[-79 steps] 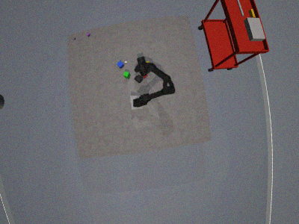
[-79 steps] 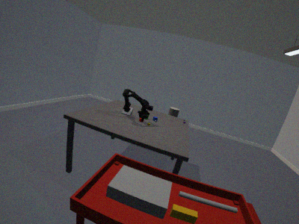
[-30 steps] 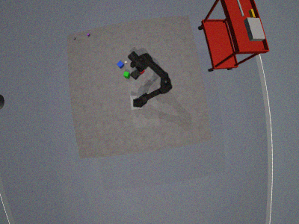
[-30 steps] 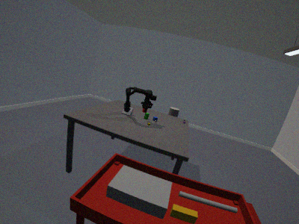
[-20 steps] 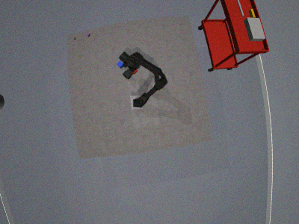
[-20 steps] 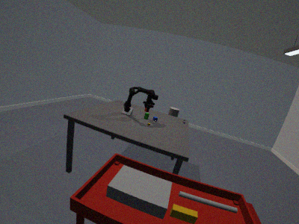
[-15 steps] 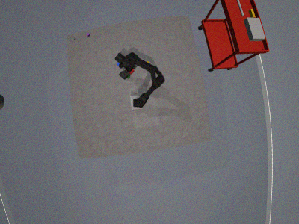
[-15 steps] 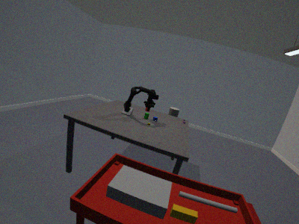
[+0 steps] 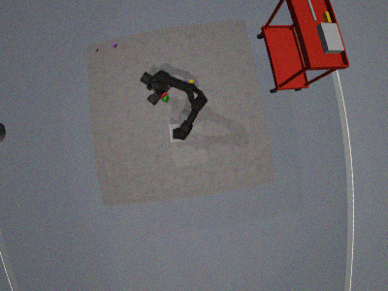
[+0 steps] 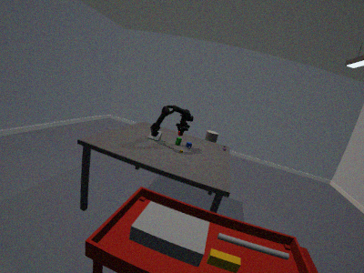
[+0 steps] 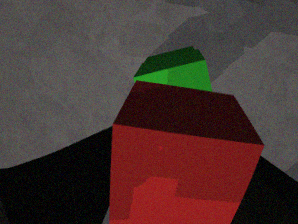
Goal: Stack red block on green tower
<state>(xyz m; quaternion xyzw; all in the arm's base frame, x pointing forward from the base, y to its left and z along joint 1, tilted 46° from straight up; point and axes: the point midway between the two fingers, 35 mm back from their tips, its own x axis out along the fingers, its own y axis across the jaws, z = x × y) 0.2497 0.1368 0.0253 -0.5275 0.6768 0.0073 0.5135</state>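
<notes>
My gripper tip is 110 mm short of the blue block, 60 mm to the right of it and 100 mm above it. From my gripper tip the other things lie so: small yellow piece: 110 mm ahead, 190 mm to the right, 110 mm below; then red block: 10 mm above.
</notes>
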